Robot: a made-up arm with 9 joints. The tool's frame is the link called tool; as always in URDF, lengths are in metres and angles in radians.
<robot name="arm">
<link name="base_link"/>
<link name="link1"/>
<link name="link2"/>
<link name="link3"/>
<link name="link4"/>
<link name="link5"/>
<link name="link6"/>
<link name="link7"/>
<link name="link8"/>
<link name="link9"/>
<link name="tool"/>
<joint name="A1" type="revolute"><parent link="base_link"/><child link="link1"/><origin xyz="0 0 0.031" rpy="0 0 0"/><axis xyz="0 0 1"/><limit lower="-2.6" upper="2.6" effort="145" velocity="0.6"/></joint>
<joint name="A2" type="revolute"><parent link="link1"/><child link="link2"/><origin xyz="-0.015 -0.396 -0.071" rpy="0 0 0"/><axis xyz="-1 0 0"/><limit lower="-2.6" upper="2.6" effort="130" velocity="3"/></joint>
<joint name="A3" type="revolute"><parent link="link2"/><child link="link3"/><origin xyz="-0.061 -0.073 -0.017" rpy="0 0 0"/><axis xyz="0 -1 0"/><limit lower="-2.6" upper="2.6" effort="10" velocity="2.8"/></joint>
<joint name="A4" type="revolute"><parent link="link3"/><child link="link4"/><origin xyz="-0.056 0.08 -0.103" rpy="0 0 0"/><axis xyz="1 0 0"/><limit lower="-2.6" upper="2.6" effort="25" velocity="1.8"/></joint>
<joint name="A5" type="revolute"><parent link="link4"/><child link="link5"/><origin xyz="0.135 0.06 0.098" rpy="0 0 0"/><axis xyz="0 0 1"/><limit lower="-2.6" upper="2.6" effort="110" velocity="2.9"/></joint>
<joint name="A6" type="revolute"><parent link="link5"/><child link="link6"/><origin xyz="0.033 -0.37 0.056" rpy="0 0 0"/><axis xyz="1 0 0"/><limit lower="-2.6" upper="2.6" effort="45" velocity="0.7"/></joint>
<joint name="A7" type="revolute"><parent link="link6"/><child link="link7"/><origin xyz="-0.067 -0.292 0.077" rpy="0 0 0"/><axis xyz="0 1 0"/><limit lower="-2.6" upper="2.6" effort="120" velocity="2.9"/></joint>
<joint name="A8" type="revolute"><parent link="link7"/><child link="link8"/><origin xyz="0.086 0.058 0.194" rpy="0 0 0"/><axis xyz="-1 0 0"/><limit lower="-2.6" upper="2.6" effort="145" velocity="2.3"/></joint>
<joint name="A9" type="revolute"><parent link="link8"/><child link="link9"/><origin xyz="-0.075 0.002 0.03" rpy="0 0 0"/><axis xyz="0 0 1"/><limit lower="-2.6" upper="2.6" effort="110" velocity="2"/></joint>
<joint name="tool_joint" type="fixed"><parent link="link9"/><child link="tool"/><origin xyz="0.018 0.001 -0.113" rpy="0 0 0"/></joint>
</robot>
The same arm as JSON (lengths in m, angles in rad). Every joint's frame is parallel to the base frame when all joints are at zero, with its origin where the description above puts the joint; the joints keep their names.
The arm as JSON. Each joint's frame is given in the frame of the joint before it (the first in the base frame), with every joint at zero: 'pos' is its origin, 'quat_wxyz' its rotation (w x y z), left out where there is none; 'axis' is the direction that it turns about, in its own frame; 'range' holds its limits. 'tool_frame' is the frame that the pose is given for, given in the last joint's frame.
{"length_unit": "m", "angle_unit": "rad", "joints": [
  {"joint": "A1", "pos": [0.0, 0.0, 0.031], "axis": "+z", "range": [-2.6, 2.6]},
  {"joint": "A2", "pos": [-0.015, -0.396, -0.071], "axis": "-x", "range": [-2.6, 2.6]},
  {"joint": "A3", "pos": [-0.061, -0.073, -0.017], "axis": "-y", "range": [-2.6, 2.6]},
  {"joint": "A4", "pos": [-0.056, 0.08, -0.103], "axis": "+x", "range": [-2.6, 2.6]},
  {"joint": "A5", "pos": [0.135, 0.06, 0.098], "axis": "+z", "range": [-2.6, 2.6]},
  {"joint": "A6", "pos": [0.033, -0.37, 0.056], "axis": "+x", "range": [-2.6, 2.6]},
  {"joint": "A7", "pos": [-0.067, -0.292, 0.077], "axis": "+y", "range": [-2.6, 2.6]},
  {"joint": "A8", "pos": [0.086, 0.058, 0.194], "axis": "-x", "range": [-2.6, 2.6]},
  {"joint": "A9", "pos": [-0.075, 0.002, 0.03], "axis": "+z", "range": [-2.6, 2.6]}
], "tool_frame": {"pos": [0.018, 0.001, -0.113]}}

